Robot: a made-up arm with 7 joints. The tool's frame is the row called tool.
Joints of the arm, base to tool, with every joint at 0 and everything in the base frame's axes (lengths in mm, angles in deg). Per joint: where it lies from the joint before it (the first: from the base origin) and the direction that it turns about. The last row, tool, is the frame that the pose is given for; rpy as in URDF.
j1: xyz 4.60 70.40 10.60 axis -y
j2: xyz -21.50 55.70 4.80 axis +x
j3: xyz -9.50 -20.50 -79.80 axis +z
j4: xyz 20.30 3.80 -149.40 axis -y
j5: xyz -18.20 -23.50 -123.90 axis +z
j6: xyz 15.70 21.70 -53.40 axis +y
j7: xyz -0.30 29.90 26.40 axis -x
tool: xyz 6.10 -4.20 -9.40 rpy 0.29 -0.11 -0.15
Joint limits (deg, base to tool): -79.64..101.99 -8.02..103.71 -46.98..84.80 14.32..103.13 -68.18..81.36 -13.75..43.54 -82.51..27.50
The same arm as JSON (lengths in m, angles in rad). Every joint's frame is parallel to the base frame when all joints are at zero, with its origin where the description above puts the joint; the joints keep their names.
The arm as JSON. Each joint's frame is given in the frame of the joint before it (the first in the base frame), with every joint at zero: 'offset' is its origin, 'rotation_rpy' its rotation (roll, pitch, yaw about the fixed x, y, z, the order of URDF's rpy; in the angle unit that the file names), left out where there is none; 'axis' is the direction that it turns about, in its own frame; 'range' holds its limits. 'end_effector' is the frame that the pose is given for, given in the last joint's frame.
{
  "length_unit": "m",
  "angle_unit": "rad",
  "chain": [
    {
      "id": "j1",
      "offset": [
        0.0046,
        0.0704,
        0.0106
      ],
      "axis": [
        0.0,
        -1.0,
        0.0
      ],
      "range": [
        -1.39,
        1.7801
      ]
    },
    {
      "id": "j2",
      "offset": [
        -0.0215,
        0.0557,
        0.0048
      ],
      "axis": [
        1.0,
        0.0,
        0.0
      ],
      "range": [
        -0.14,
        1.8101
      ]
    },
    {
      "id": "j3",
      "offset": [
        -0.0095,
        -0.0205,
        -0.0798
      ],
      "axis": [
        0.0,
        0.0,
        1.0
      ],
      "range": [
        -0.82,
        1.48
      ]
    },
    {
      "id": "j4",
      "offset": [
        0.0203,
        0.0038,
        -0.1494
      ],
      "axis": [
        0.0,
        -1.0,
        0.0
      ],
      "range": [
        0.2499,
        1.8
      ]
    },
    {
      "id": "j5",
      "offset": [
        -0.0182,
        -0.0235,
        -0.1239
      ],
      "axis": [
        0.0,
        0.0,
        1.0
      ],
      "range": [
        -1.19,
        1.42
      ]
    },
    {
      "id": "j6",
      "offset": [
        0.0157,
        0.0217,
        -0.0534
      ],
      "axis": [
        0.0,
        1.0,
        0.0
      ],
      "range": [
        -0.24,
        0.7599
      ]
    },
    {
      "id": "j7",
      "offset": [
        -0.0003,
        0.0299,
        0.0264
      ],
      "axis": [
        -1.0,
        0.0,
        0.0
      ],
      "range": [
        -1.4401,
        0.48
      ]
    }
  ],
  "end_effector": {
    "offset": [
      0.0061,
      -0.0042,
      -0.0094
    ],
    "rotation_rpy": [
      0.0051,
      -0.0019,
      -0.0026
    ]
  }
}

